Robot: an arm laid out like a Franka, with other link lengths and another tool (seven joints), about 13 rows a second.
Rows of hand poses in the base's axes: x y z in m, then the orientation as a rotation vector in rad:
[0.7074 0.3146 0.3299 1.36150 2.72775 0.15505]
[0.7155 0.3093 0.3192 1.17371 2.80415 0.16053]
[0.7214 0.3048 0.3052 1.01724 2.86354 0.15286]
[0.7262 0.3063 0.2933 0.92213 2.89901 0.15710]
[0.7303 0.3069 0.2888 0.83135 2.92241 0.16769]
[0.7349 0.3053 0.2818 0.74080 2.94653 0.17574]
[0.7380 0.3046 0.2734 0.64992 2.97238 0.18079]
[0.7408 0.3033 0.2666 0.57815 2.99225 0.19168]
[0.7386 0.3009 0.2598 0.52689 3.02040 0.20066]
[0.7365 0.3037 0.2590 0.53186 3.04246 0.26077]
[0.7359 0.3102 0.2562 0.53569 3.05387 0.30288]
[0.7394 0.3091 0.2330 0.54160 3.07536 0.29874]
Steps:
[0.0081 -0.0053 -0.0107 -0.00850 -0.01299 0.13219]
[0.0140 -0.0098 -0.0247 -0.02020 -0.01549 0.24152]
[0.0188 -0.0083 -0.0366 -0.02017 -0.01585 0.30824]
[0.0229 -0.0077 -0.0411 -0.01883 -0.02415 0.36962]
[0.0275 -0.0093 -0.0481 -0.01745 -0.02862 0.43119]
[0.0306 -0.0100 -0.0565 -0.01599 -0.02835 0.49334]
[0.0334 -0.0113 -0.0633 -0.00987 -0.02846 0.54245]
[0.0312 -0.0137 -0.0701 0.00134 -0.01518 0.57991]
[0.0291 -0.0109 -0.0709 0.04780 -0.00784 0.58182]
[0.0285 -0.0044 -0.0737 0.07878 -0.00557 0.58217]
[0.0320 -0.0055 -0.0969 0.08505 0.01595 0.58199]

